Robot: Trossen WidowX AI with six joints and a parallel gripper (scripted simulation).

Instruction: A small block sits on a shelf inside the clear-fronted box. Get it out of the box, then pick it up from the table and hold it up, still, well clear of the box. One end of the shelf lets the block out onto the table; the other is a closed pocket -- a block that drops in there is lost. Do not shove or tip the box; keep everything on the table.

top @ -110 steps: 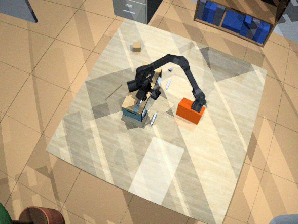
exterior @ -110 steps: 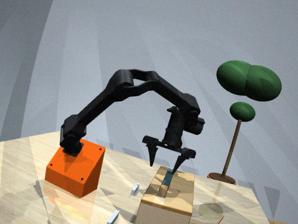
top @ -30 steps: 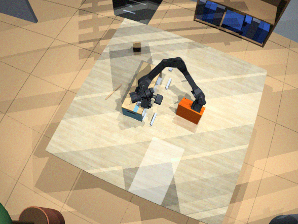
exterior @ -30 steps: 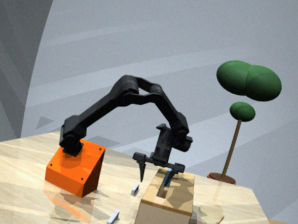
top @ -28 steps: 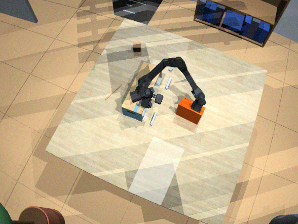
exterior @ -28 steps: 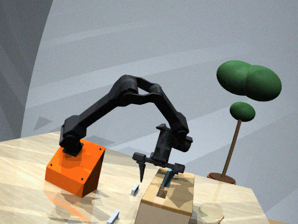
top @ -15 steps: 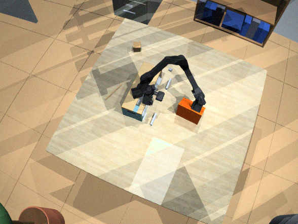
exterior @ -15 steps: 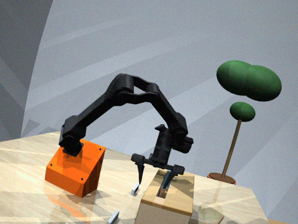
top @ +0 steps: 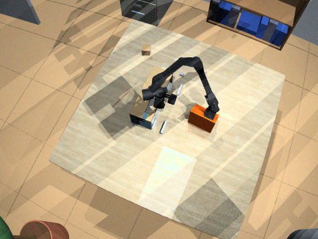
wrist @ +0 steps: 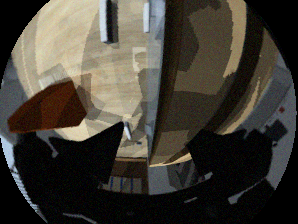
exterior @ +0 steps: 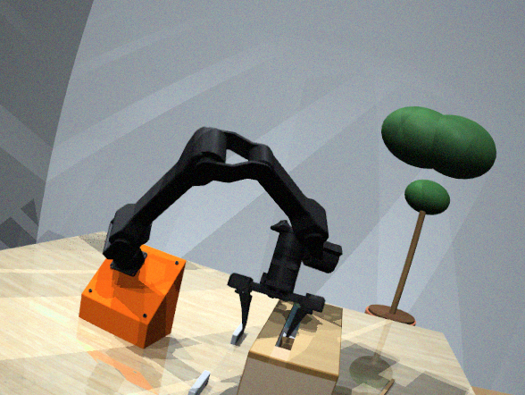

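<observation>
Now: gripper tip 30 mm short of the box, 20 mm to the right of it and 30 mm above it. From my gripper tip the other things lie so: thin stick 270 mm ahead, 90 mm to the left, 90 mm below.
</observation>
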